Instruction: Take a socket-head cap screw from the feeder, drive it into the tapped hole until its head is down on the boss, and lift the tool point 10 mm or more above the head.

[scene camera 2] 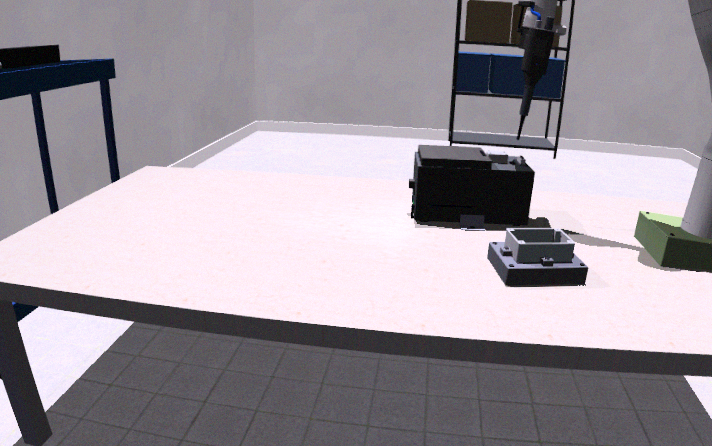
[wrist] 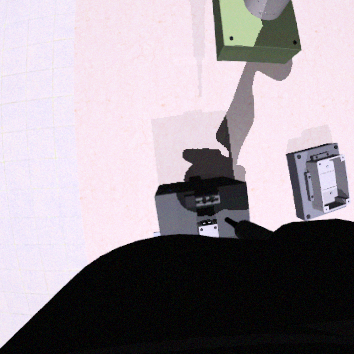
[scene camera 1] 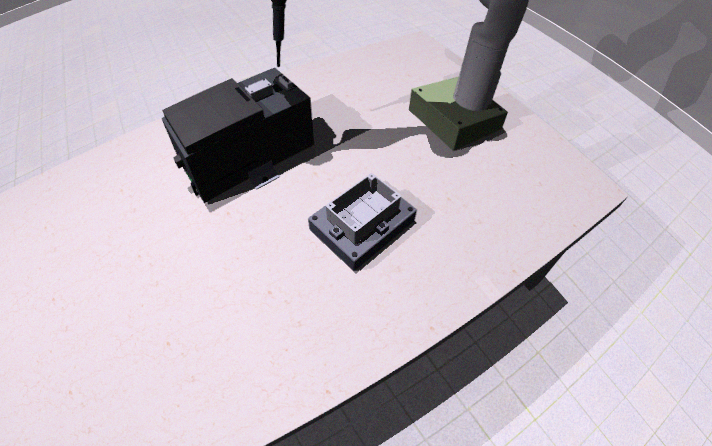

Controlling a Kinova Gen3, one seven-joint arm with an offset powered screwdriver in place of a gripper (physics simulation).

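The black feeder (scene camera 1: pixel 236 144) (scene camera 2: pixel 472 194) (wrist: pixel 172 212) stands on the table, with a small rail-like pickup part (scene camera 1: pixel 284 82) (wrist: pixel 207 200) and a white block (scene camera 1: pixel 258 87) (wrist: pixel 208 230) on top. My screwdriver tip (scene camera 1: pixel 278 64) (scene camera 2: pixel 519 137) (wrist: pixel 228 219) points down and hangs above the feeder's pickup end, apart from it. No screw shows on the tip. The open grey housing (scene camera 1: pixel 344 223) (scene camera 2: pixel 543 253) (wrist: pixel 315 186) has corner bosses and sits upright on the dark fixture plate (scene camera 1: pixel 336 245) (scene camera 2: pixel 546 275) (wrist: pixel 297 185). Which hole is the tapped one cannot be told.
The green arm base (scene camera 1: pixel 433 118) (scene camera 2: pixel 656 244) (wrist: pixel 240 30) stands beyond the fixture on the table (scene camera 1: pixel 157 315) (scene camera 2: pixel 262 252) (wrist: pixel 125 90). A shelf rack (scene camera 2: pixel 452 115) stands by the back wall. A blue bench (scene camera 2: pixel 107 70) stands at the left in scene camera 2.
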